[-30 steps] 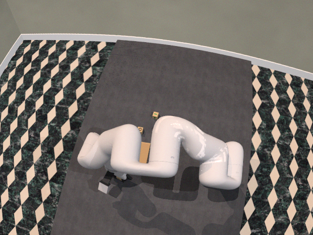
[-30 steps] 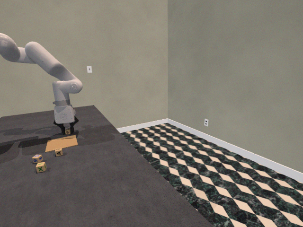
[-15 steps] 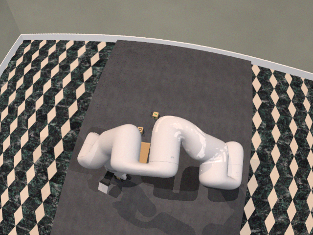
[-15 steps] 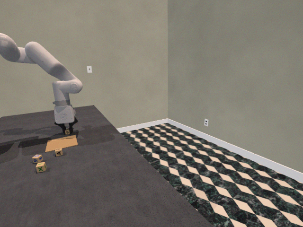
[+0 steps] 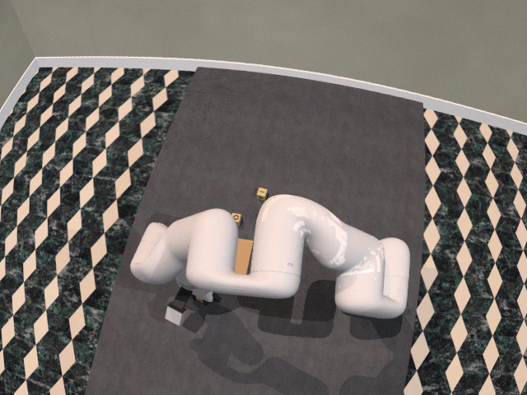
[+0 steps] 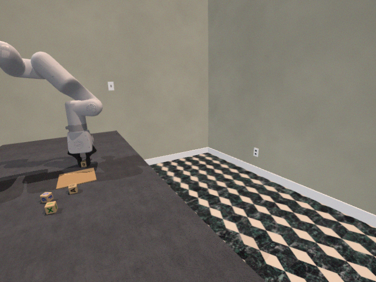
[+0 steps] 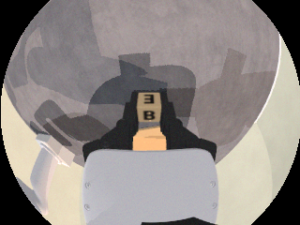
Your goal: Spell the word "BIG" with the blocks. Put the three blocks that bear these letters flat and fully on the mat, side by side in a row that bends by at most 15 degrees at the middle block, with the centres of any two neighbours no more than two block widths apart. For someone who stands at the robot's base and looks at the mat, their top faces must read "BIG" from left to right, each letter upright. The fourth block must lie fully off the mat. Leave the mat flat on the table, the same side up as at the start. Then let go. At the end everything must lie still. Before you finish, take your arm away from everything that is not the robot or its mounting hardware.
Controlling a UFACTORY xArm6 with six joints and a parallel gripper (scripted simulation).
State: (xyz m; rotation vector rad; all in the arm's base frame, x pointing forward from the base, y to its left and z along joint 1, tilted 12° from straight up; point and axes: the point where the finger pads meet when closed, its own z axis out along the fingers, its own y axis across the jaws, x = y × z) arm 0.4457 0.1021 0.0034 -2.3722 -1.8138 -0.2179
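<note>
The tan mat lies 130 mm to the right of my hand, 30 mm behind it and 20 mm below it. The rest, counted from my hand: B block (10 mm below); then G block (270 mm to the right, 120 mm behind, 10 mm below).
</note>
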